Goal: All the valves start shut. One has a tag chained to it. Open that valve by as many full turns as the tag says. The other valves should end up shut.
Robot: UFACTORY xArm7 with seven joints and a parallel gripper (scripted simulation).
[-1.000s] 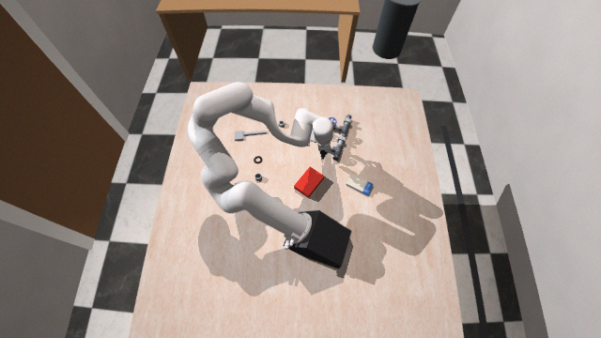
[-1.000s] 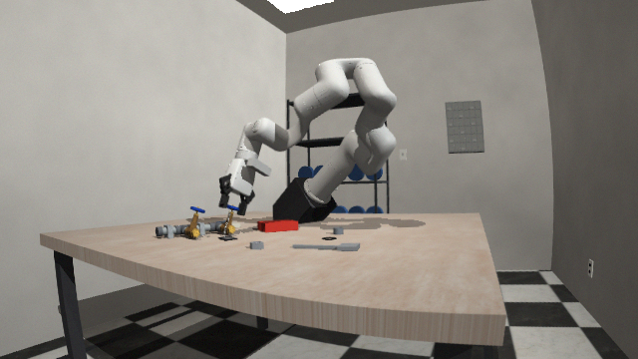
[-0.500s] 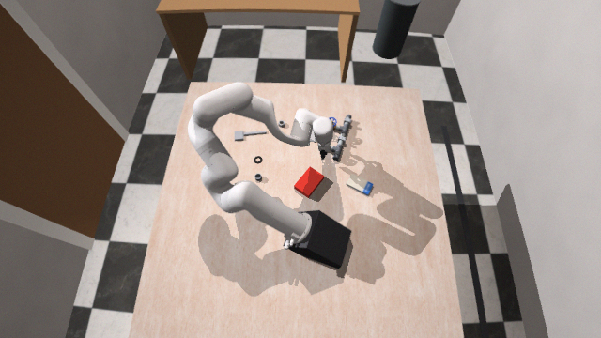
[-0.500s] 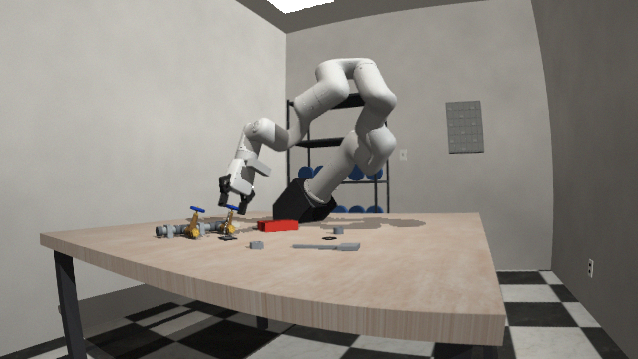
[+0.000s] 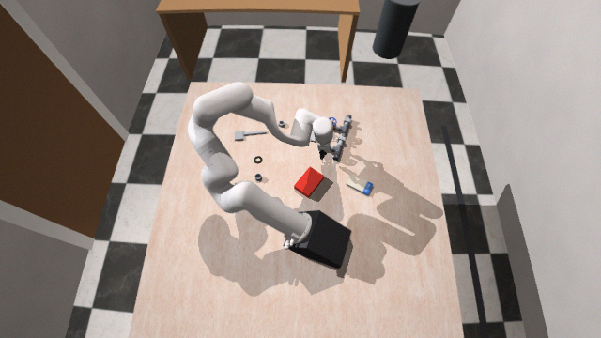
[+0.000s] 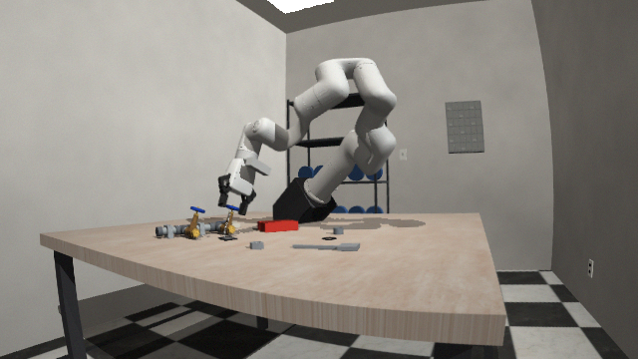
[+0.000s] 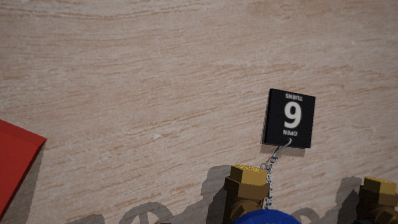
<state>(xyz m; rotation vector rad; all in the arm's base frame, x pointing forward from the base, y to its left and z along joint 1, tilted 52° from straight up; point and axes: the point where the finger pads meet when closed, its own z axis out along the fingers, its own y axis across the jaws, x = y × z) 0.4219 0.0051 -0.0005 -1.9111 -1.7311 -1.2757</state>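
The black tag lies 70 mm ahead of my hand, 60 mm to the left of it and 80 mm below it. Also, from my hand: red block: 170 mm behind, 20 mm to the left, 70 mm below; white box: 120 mm behind, 200 mm to the right, 80 mm below; grey flat tool: 390 mm to the left, 80 mm below.
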